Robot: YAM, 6 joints.
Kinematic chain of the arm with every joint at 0, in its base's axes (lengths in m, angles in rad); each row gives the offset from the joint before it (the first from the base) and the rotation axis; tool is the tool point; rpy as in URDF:
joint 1: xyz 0 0 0.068 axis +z
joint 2: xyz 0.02 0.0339 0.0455 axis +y
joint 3: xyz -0.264 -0.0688 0 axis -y
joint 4: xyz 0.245 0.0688 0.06 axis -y
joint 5: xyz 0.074 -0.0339 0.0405 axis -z
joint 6: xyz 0.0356 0 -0.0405 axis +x
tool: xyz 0 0 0 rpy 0 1.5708 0
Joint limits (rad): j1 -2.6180..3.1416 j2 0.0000..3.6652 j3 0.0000..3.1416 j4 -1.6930..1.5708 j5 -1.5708..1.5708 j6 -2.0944..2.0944
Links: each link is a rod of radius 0.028 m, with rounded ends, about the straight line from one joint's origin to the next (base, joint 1, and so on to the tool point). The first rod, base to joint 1, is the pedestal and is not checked.
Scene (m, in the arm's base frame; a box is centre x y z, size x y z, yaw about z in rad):
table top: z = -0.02
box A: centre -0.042 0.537 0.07 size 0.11 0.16 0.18 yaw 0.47
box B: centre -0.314 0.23 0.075 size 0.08 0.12 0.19 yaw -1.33
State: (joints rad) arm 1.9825 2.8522 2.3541 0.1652 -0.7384 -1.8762
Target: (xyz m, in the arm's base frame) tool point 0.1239 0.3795 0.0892
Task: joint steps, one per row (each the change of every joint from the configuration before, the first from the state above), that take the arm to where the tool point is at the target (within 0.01 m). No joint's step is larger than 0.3 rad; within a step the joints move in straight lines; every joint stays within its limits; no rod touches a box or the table.
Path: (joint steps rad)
1: -0.1069 -0.2720 -0.0864 0.1010 0.1580 -0.0312
2: -0.1070 -0.2719 -0.0863 0.1010 0.1580 -0.0311
3: -0.1069 -0.2720 -0.0864 0.1009 0.1580 -0.0312
4: -0.1070 -0.2719 -0.0864 0.1010 0.1580 -0.0312
5: -0.1069 -0.2720 -0.0863 0.1010 0.1580 -0.0312
6: -0.1070 -0.2720 -0.0864 0.1010 0.1580 -0.0311
7: -0.1069 -0.2719 -0.0863 0.1010 0.1580 -0.0312
8: -0.0083 0.2413 -0.0943 -0.2519 -0.2298 0.0436
9: -0.0083 0.2412 -0.0943 -0.2518 -0.2299 0.0437
10: -0.0083 0.2413 -0.0942 -0.2519 -0.2298 0.0436
11: -0.0083 0.2413 -0.0943 -0.2518 -0.2299 0.0437
12: -0.0083 0.2412 -0.0943 -0.2519 -0.2299 0.0436

